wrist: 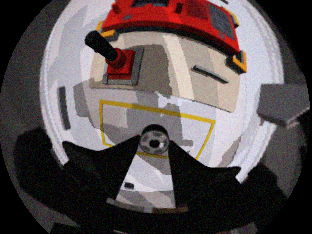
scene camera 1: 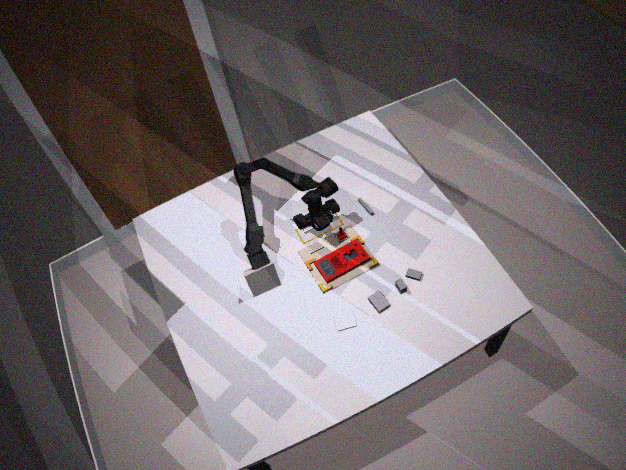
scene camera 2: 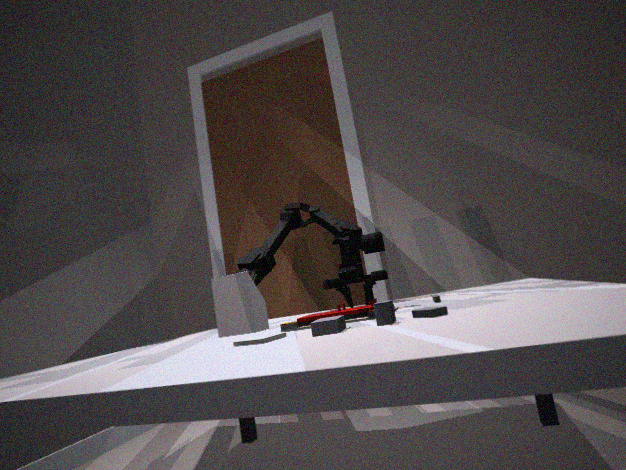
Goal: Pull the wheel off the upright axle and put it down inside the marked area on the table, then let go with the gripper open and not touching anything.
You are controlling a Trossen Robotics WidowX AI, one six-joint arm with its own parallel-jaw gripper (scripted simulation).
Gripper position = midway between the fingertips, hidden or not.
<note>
In view: the gripper [scene camera 2: 360, 309], a dark wheel [wrist: 154, 140], a red board [scene camera 1: 334, 265] and an upright axle [wrist: 120, 62].
The gripper is seen too in the wrist view [wrist: 154, 140] and in scene camera 1 [scene camera 1: 318, 225].
</note>
